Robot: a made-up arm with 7 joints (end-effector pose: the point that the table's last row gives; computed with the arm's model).
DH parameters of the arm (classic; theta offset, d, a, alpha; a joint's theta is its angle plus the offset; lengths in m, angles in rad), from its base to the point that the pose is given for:
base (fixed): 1.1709 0 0.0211 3.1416
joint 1: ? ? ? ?
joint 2: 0 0.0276 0.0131 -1.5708
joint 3: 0 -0.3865 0.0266 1.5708
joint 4: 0 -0.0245 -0.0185 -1.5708
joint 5: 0 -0.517 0.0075 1.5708
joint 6: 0 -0.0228 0.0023 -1.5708
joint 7: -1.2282 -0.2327 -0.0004 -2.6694
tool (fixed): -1.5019 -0.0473 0 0
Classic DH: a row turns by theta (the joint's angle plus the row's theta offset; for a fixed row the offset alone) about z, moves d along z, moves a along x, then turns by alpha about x.
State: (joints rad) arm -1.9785 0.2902 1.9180 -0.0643 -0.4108 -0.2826 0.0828
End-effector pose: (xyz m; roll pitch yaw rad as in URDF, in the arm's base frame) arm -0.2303 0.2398 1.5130 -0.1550 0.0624 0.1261
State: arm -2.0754 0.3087 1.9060 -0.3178 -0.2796 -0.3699 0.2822
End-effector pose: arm -0.4315 0.1880 1.4281 0.0154 -0.3145 0.0263
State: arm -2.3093 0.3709 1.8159 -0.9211 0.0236 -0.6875 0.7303
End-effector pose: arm -0.6829 -0.1102 1.0600 1.2227 -0.8632 -0.4764
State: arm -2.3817 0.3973 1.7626 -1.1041 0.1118 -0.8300 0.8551
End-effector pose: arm -0.6617 -0.2193 0.9266 1.7470 -0.8517 -0.6455
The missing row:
joint 1: 1.1709 -0.4778 0.0042 1.5708
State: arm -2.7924 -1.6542 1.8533 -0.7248 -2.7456 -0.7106 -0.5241
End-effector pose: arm 0.7764 -0.6309 0.4527 -1.6755 -0.4434 -2.4305
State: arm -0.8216 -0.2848 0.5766 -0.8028 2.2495 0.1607 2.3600
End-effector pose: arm -0.6390 -0.2931 1.1416 -1.0026 -0.1381 1.4492
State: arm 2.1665 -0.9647 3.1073 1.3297 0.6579 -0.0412 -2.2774
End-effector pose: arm 0.5564 0.7073 0.2443 2.2906 -0.1808 3.0849
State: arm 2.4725 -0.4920 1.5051 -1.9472 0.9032 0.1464 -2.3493
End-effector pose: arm 0.5210 -0.3913 0.5177 -1.4834 -0.9111 -2.7873
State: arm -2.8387 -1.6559 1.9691 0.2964 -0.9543 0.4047 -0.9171
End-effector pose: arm 1.0558 -0.0641 0.3052 0.5945 -0.9866 2.9561
